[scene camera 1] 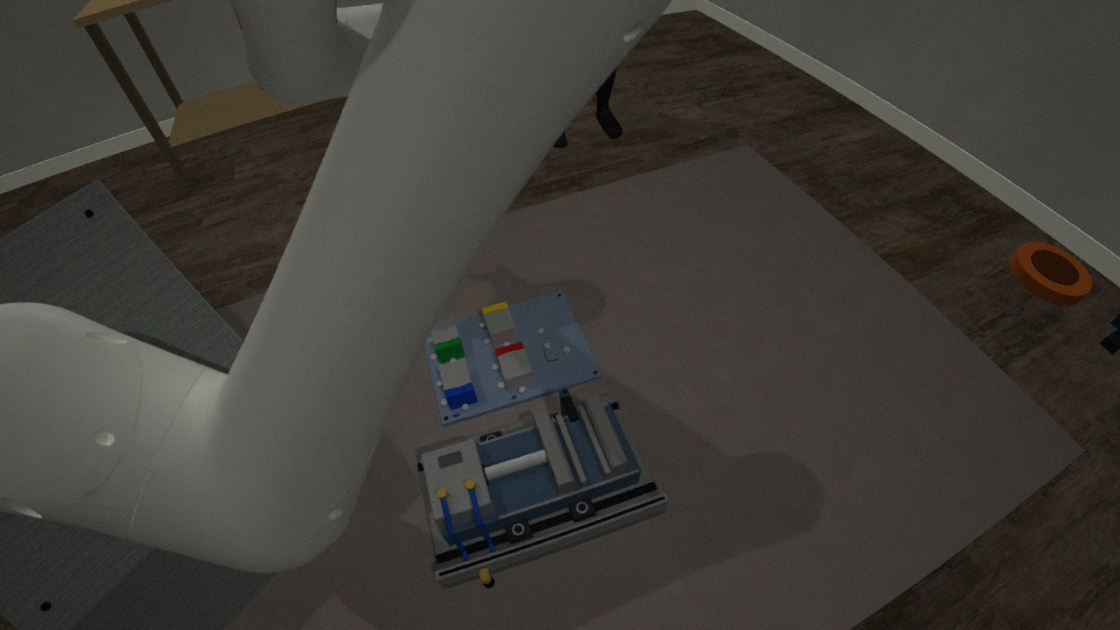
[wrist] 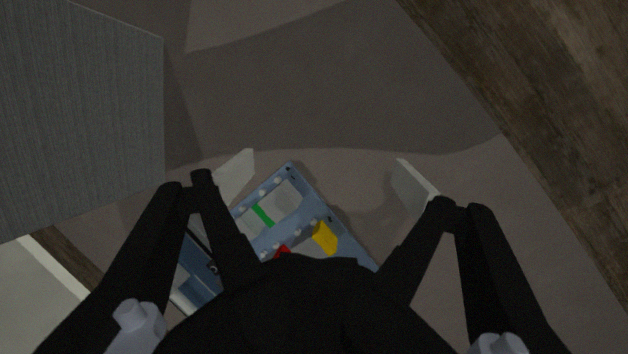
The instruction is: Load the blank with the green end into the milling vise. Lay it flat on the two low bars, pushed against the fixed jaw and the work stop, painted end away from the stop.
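Observation:
The blank with the green end (scene camera 1: 448,336) (wrist: 283,199) lies on the blue tray (scene camera 1: 575,333) (wrist: 312,197), in the tray's back left part in the scene view. Its green end faces the blank with the blue end (scene camera 1: 456,376) (wrist: 247,223). My gripper (wrist: 322,166) is open and empty, high above the tray in the wrist view; the arm hides it in the scene view. The milling vise (scene camera 1: 516,489) (wrist: 192,257) stands beside the tray. The fixed jaw (scene camera 1: 607,438), the movable jaw (scene camera 1: 552,454) and a low bar (scene camera 1: 571,450) between them show. A dark stop (scene camera 1: 568,405) stands at the jaws' far end.
Blanks with a red end (scene camera 1: 514,366) and a yellow end (scene camera 1: 500,324) (wrist: 325,238) lie on the tray among white pegs. Blue hoses (scene camera 1: 475,513) rise at the vise's left end. A grey metal block (scene camera 1: 101,266) (wrist: 80,110) stands to the left.

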